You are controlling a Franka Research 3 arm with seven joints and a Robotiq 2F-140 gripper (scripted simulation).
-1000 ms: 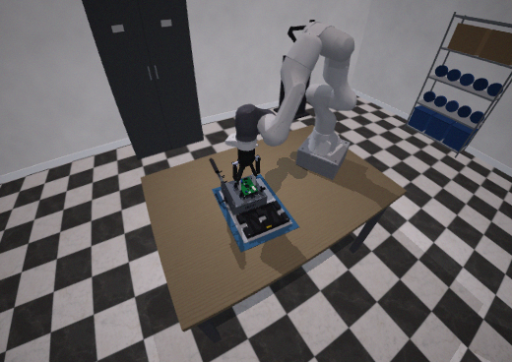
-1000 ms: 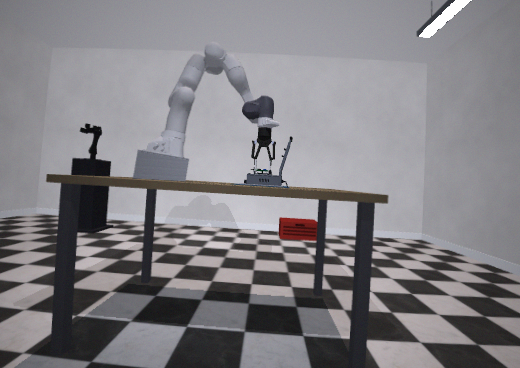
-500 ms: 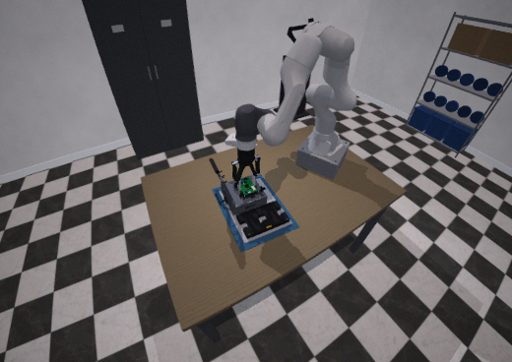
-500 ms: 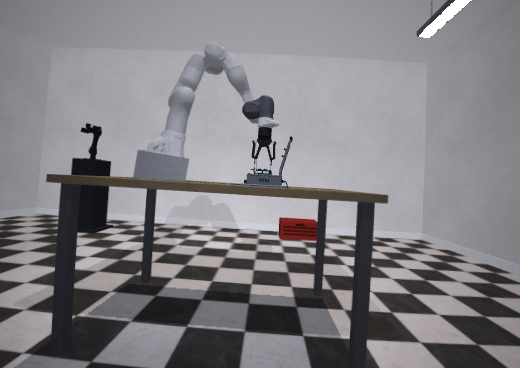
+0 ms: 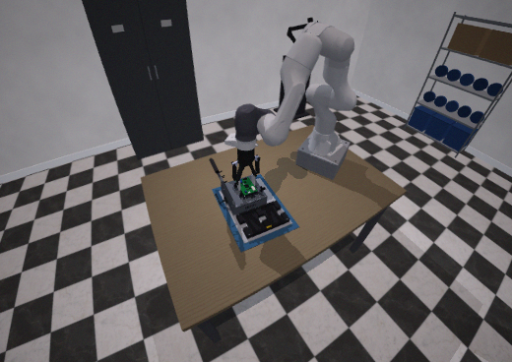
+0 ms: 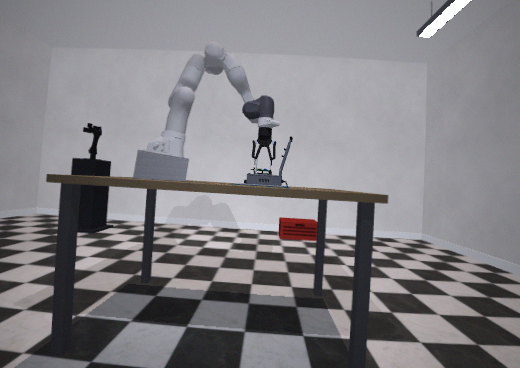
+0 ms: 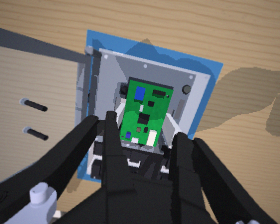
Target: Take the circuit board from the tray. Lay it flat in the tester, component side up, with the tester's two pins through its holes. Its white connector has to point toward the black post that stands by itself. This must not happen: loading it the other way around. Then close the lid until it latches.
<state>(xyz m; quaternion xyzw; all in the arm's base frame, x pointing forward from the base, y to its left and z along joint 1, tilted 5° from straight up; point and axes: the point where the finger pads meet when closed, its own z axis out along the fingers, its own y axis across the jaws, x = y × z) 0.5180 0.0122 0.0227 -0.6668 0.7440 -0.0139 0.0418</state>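
My hand is 2 cm above the green circuit board. From my hand the other things lie so: tester lid 12 cm ahead, 7 cm above, 1 cm to the right.
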